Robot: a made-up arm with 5 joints.
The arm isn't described. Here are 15 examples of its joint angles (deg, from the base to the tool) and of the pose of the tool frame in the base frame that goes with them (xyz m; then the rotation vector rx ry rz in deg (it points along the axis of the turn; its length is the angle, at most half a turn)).
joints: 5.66 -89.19 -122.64 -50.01 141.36
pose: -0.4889 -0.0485 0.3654 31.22 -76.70 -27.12
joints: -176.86 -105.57 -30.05 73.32 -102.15
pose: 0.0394 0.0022 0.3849 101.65 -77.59 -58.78
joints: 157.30 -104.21 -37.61 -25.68 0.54
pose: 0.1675 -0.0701 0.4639 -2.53 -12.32 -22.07
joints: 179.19 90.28 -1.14 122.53 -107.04
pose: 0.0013 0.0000 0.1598 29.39 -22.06 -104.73
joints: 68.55 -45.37 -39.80 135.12 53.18
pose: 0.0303 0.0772 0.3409 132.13 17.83 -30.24
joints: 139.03 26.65 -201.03 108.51 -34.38
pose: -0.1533 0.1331 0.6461 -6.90 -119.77 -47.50
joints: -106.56 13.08 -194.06 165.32 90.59
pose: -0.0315 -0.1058 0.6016 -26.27 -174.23 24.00
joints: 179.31 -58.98 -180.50 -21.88 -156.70
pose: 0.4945 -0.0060 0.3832 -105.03 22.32 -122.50
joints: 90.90 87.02 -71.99 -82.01 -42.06
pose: -0.0050 0.3201 -0.0751 -52.51 -120.66 -79.28
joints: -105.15 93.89 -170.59 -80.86 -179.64
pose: -0.1219 -0.4502 0.1972 20.59 15.65 -103.28
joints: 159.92 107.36 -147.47 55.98 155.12
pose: -0.4221 0.1543 -0.1616 172.37 7.22 22.22
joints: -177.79 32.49 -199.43 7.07 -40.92
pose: -0.1474 -0.0057 0.6908 7.54 -19.08 -38.30
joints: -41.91 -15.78 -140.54 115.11 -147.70
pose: 0.0791 -0.0710 0.6583 83.78 110.76 -4.37
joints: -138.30 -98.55 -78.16 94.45 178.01
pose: 0.1639 0.1460 0.4760 110.59 44.33 -97.86
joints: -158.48 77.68 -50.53 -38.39 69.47
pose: -0.2360 -0.0930 -0.1029 -69.77 -156.89 12.05
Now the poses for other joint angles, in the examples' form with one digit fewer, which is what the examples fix.
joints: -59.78 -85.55 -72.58 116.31 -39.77
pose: -0.061 0.105 0.476 141.9 -25.0 35.5
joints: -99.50 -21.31 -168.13 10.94 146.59
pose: 0.031 0.187 0.724 1.0 1.6 -132.9
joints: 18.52 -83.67 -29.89 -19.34 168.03
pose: -0.028 -0.009 0.484 -12.4 45.5 6.2
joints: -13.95 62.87 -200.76 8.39 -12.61
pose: 0.368 -0.091 0.549 68.0 -0.8 140.4
